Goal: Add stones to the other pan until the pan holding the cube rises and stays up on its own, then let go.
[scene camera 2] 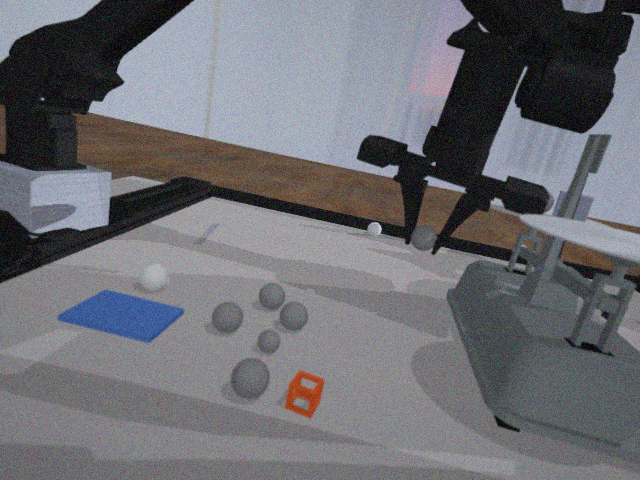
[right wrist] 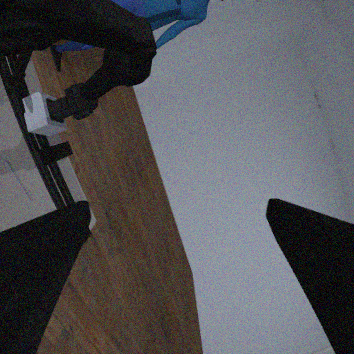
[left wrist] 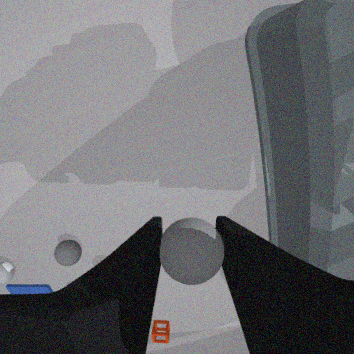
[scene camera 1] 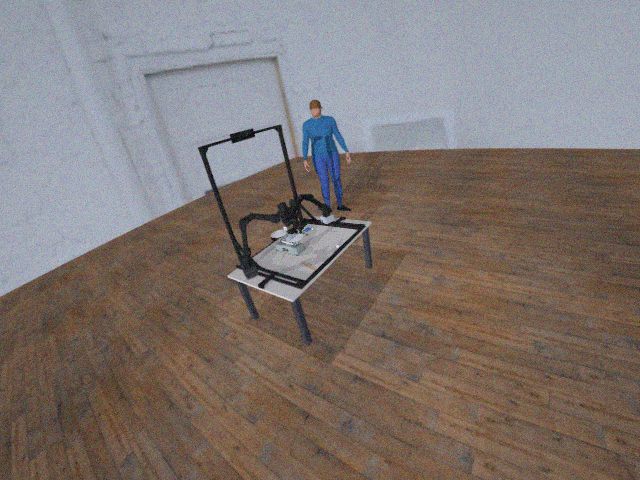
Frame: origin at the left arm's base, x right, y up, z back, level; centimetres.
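Where they show: left gripper, fingertip midpoint: (scene camera 2: pixel 420 248) (left wrist: pixel 188 224); right gripper, fingertip midpoint: (right wrist: pixel 179 208) (scene camera 1: pixel 299 206); left arm's base, link origin: (scene camera 2: pixel 41 163) (right wrist: pixel 54 110) (scene camera 1: pixel 326 215); right arm's base, link origin: (scene camera 1: pixel 248 266).
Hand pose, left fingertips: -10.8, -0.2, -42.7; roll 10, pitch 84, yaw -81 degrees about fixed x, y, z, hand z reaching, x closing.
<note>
Each offset is from my left fingertips to the top centre of the thing, as dx, dy, dz. "pt": to the spot under its first point.
My left gripper (scene camera 2: pixel 422 246) (left wrist: pixel 188 224) is shut on a grey stone @[+0.4, +2.8, -0.1] (scene camera 2: pixel 423 238) (left wrist: pixel 192 251), held above the table to the left of the scale's grey-green base (scene camera 2: pixel 558 382) (left wrist: pixel 287 125). In scene camera 2 the near white pan @[pt +8.5, +7.0, -13.1] (scene camera 2: pixel 594 233) is cut off by the picture's edge. A pale block (scene camera 2: pixel 576 205) shows behind the post; I cannot tell whether it is the cube or which pan is lower. Several loose grey stones @[+15.7, -5.8, +13.6] (scene camera 2: pixel 227 317) @[+8.6, -5.8, +12.8] (scene camera 2: pixel 271 296) @[+22.5, -5.8, +7.3] (scene camera 2: pixel 250 378) (left wrist: pixel 68 252) lie on the table. My right gripper (right wrist: pixel 179 208) is open and empty, facing floor and wall in its wrist view.
A blue flat pad @[+19.4, -8.1, +21.7] (scene camera 2: pixel 121 315) (left wrist: pixel 30 288) lies near a white ball @[+13.3, -5.8, +23.9] (scene camera 2: pixel 154 277). An orange open-framed block @[+21.2, -6.6, +3.4] (scene camera 2: pixel 305 393) (left wrist: pixel 161 331) lies beside the largest stone. A second white ball @[-35.1, -5.8, +12.6] (scene camera 2: pixel 374 228) is near the black rail (scene camera 2: pixel 289 205). A person (scene camera 1: pixel 323 139) stands behind the table.
</note>
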